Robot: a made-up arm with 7 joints.
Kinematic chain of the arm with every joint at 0, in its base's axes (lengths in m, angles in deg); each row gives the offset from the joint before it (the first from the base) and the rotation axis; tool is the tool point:
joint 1: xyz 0 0.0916 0 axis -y
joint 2: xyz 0 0.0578 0 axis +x
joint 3: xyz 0 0 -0.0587 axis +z
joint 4: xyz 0 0 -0.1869 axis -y
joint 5: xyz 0 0 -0.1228 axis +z
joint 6: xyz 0 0 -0.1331 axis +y
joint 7: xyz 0 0 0 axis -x
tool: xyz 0 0 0
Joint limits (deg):
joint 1: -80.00..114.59
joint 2: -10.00..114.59
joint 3: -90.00..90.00
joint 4: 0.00..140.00
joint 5: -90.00..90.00
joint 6: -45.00..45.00
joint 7: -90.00..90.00
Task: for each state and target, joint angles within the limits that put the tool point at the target. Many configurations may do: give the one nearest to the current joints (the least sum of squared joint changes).
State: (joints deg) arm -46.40 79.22 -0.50 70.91 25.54 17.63 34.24
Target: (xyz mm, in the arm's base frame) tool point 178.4 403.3 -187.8
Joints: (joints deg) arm -37.18 80.33 0.32 87.38 25.54 17.63 34.24
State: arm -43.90 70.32 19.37 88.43 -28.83 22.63 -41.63
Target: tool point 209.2 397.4 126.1
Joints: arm -15.65 86.35 49.11 92.11 -28.83 22.63 -41.63
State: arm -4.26 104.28 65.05 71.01 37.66 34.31 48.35
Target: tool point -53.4 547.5 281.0
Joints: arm 16.96 113.62 72.99 24.38 37.66 34.31 48.35
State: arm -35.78 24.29 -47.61 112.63 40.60 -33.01 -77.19
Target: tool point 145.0 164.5 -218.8
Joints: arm -19.85 39.64 -22.73 116.80 40.60 -33.01 -77.19
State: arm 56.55 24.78 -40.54 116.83 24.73 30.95 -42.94
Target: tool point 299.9 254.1 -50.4
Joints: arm 38.86 61.67 -36.70 100.25 24.73 30.95 -42.94
